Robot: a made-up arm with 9 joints.
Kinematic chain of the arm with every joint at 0, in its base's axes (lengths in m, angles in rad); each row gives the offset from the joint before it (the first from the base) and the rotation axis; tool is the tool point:
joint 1: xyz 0 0 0.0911 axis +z
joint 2: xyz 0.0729 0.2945 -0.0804 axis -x
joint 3: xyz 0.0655 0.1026 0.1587 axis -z
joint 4: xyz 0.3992 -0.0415 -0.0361 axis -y
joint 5: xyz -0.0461 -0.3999 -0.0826 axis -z
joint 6: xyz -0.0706 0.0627 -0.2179 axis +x
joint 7: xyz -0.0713 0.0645 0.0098 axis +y
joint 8: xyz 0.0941 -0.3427 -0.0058 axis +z
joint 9: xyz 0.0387 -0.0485 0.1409 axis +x
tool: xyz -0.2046 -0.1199 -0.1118
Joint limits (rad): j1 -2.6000..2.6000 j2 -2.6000..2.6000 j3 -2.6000..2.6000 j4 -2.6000..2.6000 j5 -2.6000..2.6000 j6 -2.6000..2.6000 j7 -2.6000..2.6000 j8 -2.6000..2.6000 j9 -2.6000..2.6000
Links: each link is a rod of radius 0.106 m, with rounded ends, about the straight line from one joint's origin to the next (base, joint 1, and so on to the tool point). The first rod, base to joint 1, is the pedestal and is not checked.
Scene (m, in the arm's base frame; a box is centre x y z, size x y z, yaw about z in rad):
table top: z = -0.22
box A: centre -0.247 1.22 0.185 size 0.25 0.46 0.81 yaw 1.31
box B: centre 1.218 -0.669 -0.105 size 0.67 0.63 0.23 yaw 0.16
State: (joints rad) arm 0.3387 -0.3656 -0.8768 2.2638 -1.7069 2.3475 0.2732 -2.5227 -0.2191
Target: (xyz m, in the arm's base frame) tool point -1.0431 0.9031 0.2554
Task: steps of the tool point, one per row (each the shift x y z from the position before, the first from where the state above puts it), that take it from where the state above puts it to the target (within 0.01 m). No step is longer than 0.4 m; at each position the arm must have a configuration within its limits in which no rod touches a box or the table.
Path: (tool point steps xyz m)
1: 0.1063 -0.1862 0.0984
2: 0.0556 -0.2441 0.1124
3: -0.0257 -0.3145 0.0917
4: -0.1428 0.2872 0.1489
5: -0.2418 0.2566 0.0822
6: -0.3177 0.1847 0.0089
7: -0.3557 0.0812 -0.0627
8: -0.3469 -0.0374 -0.1241
9: -0.1207 0.0817 -0.1348
10: -0.1806 0.0249 -0.1727
11: -0.1976 -0.0631 -0.1754

